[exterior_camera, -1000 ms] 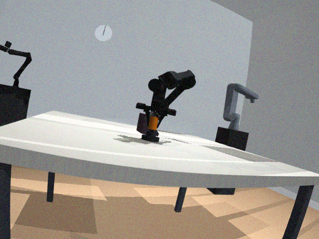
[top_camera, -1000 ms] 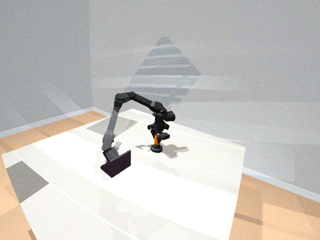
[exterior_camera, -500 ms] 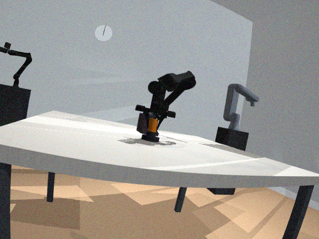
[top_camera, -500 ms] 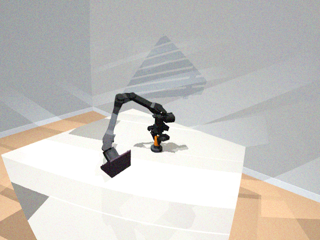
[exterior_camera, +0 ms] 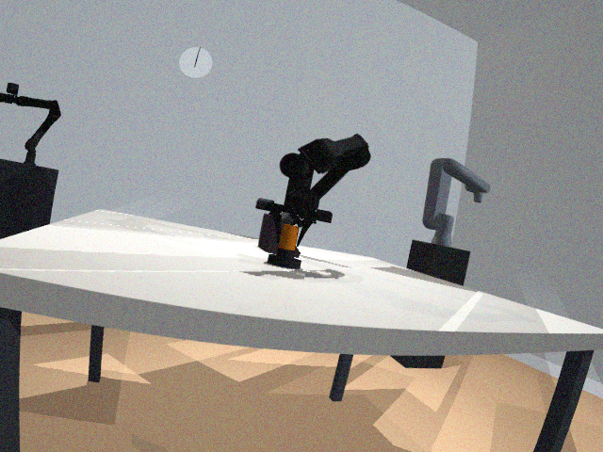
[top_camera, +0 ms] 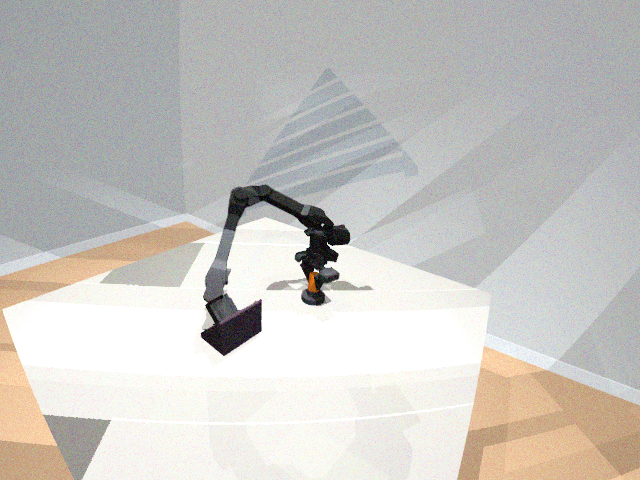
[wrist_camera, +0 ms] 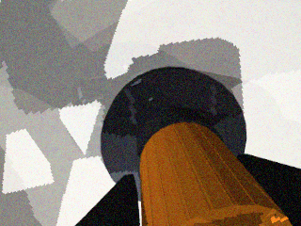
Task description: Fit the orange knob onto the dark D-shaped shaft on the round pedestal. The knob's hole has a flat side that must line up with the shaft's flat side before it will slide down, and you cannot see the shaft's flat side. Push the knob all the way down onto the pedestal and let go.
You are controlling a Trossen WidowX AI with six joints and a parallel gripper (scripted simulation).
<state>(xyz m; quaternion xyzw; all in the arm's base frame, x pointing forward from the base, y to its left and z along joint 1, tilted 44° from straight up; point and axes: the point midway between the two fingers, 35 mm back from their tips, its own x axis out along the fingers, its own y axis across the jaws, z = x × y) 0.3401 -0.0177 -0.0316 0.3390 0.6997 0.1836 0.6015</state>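
The orange knob is 20 mm above my gripper tip. From my gripper tip the other things lie so: round dark pedestal 20 mm below.
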